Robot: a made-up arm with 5 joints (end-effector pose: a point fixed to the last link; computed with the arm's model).
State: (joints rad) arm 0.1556 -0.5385 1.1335 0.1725 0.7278
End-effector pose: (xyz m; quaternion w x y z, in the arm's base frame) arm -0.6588 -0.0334 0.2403 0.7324 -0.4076 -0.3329 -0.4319
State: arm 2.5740 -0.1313 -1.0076 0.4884 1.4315
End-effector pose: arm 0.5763 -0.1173 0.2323 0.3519 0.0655 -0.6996 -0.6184
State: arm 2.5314 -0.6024 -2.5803 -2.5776 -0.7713
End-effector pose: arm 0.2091 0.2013 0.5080 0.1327 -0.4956 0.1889 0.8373
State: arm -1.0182 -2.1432 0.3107 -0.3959 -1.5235
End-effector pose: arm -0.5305 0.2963 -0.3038 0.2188 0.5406 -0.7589 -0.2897
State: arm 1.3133 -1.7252 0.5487 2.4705 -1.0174
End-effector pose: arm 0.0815 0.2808 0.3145 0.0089 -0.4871 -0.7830 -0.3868
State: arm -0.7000 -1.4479 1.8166 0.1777 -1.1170
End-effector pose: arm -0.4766 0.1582 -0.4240 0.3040 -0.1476 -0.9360 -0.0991
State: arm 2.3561 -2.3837 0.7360 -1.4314 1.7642
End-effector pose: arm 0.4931 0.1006 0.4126 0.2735 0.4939 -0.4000 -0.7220
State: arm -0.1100 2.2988 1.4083 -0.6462 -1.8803
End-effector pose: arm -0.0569 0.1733 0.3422 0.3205 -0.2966 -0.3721 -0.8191
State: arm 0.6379 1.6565 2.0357 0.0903 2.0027
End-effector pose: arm -0.1515 0.0766 0.1995 0.9025 -0.0454 -0.3409 -0.2594
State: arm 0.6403 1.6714 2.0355 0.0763 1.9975
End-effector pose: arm -0.1497 0.0789 0.2017 0.9018 -0.0380 -0.3455 -0.2568
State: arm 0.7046 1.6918 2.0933 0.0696 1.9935
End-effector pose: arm -0.1448 0.0900 0.2156 0.9103 -0.0231 -0.3089 -0.2747
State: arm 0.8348 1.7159 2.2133 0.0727 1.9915
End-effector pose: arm -0.1331 0.1094 0.2418 0.9214 -0.0054 -0.2254 -0.3165
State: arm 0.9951 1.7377 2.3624 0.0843 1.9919
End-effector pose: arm -0.1122 0.1313 0.2722 0.9210 0.0049 -0.1175 -0.3713
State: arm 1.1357 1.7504 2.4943 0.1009 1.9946
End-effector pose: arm -0.0875 0.1487 0.2960 0.9071 0.0042 -0.0209 -0.4204
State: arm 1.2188 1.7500 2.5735 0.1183 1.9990
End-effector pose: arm -0.0704 0.1579 0.3079 0.8925 -0.0018 0.0373 -0.4496
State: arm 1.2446 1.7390 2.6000 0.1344 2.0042
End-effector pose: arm -0.0653 0.1602 0.3107 0.8865 -0.0076 0.0582 -0.4590
